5 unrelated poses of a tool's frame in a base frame.
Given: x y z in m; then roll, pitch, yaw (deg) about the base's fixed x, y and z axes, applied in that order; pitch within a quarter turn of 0, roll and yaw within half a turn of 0.
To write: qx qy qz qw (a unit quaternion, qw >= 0); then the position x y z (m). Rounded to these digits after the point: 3 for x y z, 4 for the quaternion.
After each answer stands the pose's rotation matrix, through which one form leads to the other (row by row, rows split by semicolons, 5 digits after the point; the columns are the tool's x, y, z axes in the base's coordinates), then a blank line. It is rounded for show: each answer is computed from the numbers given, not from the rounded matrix.
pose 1, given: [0.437 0.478 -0.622 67.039 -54.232 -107.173]
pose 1, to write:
[-0.0140 -0.6211 -0.4478 0.6431 0.437 0.478 -0.622]
-0.17258 0.59330 -0.78626; -0.55845 0.59862 0.57428; 0.81139 0.53819 0.22802

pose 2, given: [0.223 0.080 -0.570 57.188 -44.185 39.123]
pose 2, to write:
[0.5284 -0.1627 0.4420 0.7063 0.223 0.080 -0.570]
0.55632 -0.79636 0.23731; 0.45248 0.05077 -0.89033; 0.69698 0.60268 0.38858

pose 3, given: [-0.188 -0.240 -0.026 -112.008 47.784 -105.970]
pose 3, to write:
[-0.2755 0.7416 -0.2060 0.5759 -0.188 -0.240 -0.026]
-0.18487 -0.17135 0.96771; -0.64599 0.76325 0.01174; -0.74062 -0.62297 -0.25180

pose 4, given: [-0.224 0.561 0.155 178.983 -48.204 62.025]
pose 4, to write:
[-0.7842 -0.4672 -0.3541 0.2034 -0.224 0.561 0.155]
0.31264 0.87681 0.36533; 0.58860 -0.48070 0.64998; 0.74552 0.01183 -0.66638

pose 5, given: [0.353 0.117 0.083 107.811 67.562 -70.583]
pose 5, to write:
[0.7374 -0.1207 -0.6496 0.1401 0.353 0.117 0.083]
0.12689 0.00406 -0.99191; -0.35997 -0.93163 -0.04987; -0.92429 0.36339 -0.11675

